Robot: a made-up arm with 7 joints. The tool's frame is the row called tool.
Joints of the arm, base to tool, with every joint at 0 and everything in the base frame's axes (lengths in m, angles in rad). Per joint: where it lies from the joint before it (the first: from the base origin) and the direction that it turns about. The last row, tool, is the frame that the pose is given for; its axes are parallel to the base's.
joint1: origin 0 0.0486 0 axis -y
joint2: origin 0 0.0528 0 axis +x
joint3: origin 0 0 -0.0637 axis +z
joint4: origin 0 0 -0.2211 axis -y
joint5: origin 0 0 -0.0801 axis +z
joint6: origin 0 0 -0.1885 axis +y
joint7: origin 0 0 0 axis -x
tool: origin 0 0 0
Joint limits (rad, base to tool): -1.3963..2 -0.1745..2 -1.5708..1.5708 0..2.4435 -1.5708..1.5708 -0.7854..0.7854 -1.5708..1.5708
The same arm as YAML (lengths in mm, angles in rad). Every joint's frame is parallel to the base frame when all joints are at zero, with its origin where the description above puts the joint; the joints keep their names.
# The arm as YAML. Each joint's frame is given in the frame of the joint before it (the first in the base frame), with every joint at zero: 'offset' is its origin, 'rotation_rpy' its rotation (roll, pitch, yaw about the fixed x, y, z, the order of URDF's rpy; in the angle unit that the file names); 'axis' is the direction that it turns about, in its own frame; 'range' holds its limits. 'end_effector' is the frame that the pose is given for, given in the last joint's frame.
length_unit: mm
angle_unit: rad
chain:
  - id: joint1
    offset: [0.0, 48.6, 0.0]
    rotation_rpy: [0.0, 0.0, 0.0]
    axis: [0.0, -1.0, 0.0]
    range: [-1.3963, 2.0]
  - id: joint2
    offset: [0.0, 52.8, 0.0]
    rotation_rpy: [0.0, 0.0, 0.0]
    axis: [1.0, 0.0, 0.0]
    range: [-0.1745, 2.0]
  - id: joint3
    offset: [0.0, 0.0, -63.7]
    rotation_rpy: [0.0, 0.0, 0.0]
    axis: [0.0, 0.0, 1.0]
    range: [-1.5708, 1.5708]
  - id: joint4
    offset: [0.0, 0.0, -221.1]
    rotation_rpy: [0.0, 0.0, 0.0]
    axis: [0.0, -1.0, 0.0]
    range: [0.0, 2.4435]
  - id: joint5
    offset: [0.0, 0.0, -80.1]
    rotation_rpy: [0.0, 0.0, 0.0]
    axis: [0.0, 0.0, 1.0]
    range: [-1.5708, 1.5708]
  - id: joint6
    offset: [0.0, 0.0, -188.5]
    rotation_rpy: [0.0, 0.0, 0.0]
    axis: [0.0, 1.0, 0.0]
    range: [-0.7854, 0.7854]
  - id: joint7
    offset: [0.0, 0.0, 0.0]
    rotation_rpy: [0.0, 0.0, 0.0]
    axis: [-1.0, 0.0, 0.0]
    range: [-1.5708, 1.5708]
end_effector:
  offset: [0.0, 0.0, 0.0]
  rotation_rpy: [0.0, 0.0, 0.0]

